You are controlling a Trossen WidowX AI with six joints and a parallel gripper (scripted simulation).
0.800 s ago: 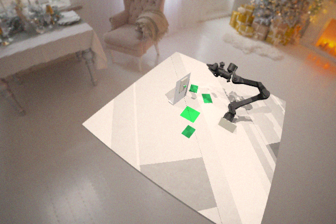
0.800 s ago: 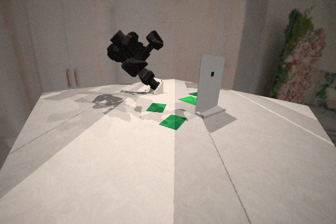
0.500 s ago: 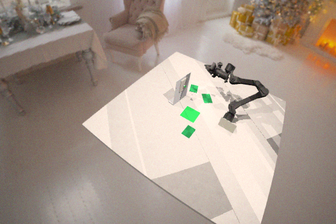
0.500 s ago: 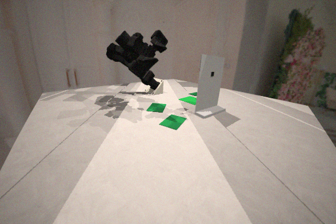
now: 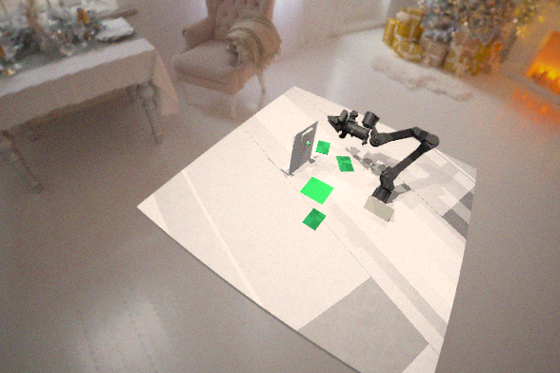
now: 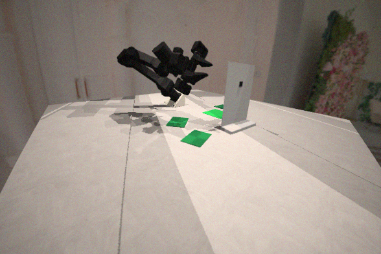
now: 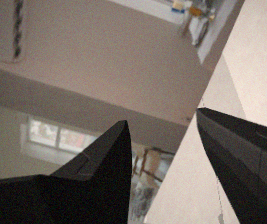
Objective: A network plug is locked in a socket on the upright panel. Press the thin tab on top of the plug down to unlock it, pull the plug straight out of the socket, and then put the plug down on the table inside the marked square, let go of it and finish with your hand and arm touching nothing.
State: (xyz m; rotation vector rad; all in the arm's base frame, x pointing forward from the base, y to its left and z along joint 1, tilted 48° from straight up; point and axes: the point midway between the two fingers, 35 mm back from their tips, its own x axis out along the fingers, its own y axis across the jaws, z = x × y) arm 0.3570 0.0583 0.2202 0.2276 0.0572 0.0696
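Right now the network plug is 17 cm to the left of my gripper tip and 5 cm below it. From my gripper tip the other things lie so: upright panel: 2 cm ahead, 17 cm to the left, 11 cm below.
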